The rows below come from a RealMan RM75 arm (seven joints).
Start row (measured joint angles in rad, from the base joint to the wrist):
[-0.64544 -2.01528 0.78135 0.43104 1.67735 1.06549 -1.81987]
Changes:
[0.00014 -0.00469 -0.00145 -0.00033 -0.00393 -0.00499 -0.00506]
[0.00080 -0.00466 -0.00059 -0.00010 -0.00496 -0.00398 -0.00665]
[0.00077 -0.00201 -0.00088 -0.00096 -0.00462 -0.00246 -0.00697]
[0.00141 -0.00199 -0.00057 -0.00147 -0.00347 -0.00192 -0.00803]
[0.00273 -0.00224 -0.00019 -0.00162 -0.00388 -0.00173 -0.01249]
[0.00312 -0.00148 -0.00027 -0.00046 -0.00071 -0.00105 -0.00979]
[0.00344 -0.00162 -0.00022 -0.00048 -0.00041 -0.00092 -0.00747]
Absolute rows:
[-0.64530 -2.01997 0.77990 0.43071 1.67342 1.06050 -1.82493]
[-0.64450 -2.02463 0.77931 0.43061 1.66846 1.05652 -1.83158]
[-0.64373 -2.02664 0.77843 0.42965 1.66384 1.05406 -1.83855]
[-0.64232 -2.02863 0.77786 0.42818 1.66037 1.05214 -1.84658]
[-0.63959 -2.03087 0.77767 0.42656 1.65649 1.05041 -1.85907]
[-0.63647 -2.03235 0.77740 0.42610 1.65578 1.04936 -1.86886]
[-0.63303 -2.03397 0.77718 0.42562 1.65537 1.04844 -1.87633]

